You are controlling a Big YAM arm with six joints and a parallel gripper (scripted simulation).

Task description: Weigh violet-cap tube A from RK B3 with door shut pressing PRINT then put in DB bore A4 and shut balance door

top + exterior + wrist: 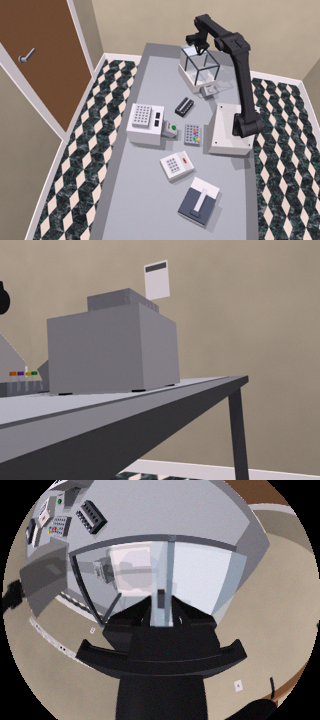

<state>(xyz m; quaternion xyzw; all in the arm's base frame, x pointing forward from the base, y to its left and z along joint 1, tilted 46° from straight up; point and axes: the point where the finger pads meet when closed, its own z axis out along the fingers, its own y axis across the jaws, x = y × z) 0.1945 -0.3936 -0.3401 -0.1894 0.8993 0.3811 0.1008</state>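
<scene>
Right now the balance door is 10 mm ahead of my hand, 30 mm to the right of it and 10 mm below it. Round my hand: tube rack RK: 40 mm ahead, 500 mm to the left, 210 mm below; then black magnet block MG: 80 mm ahead, 300 mm to the left, 200 mm below; then white PRINT key: 90 mm behind, 190 mm to the left, 150 mm below.
</scene>
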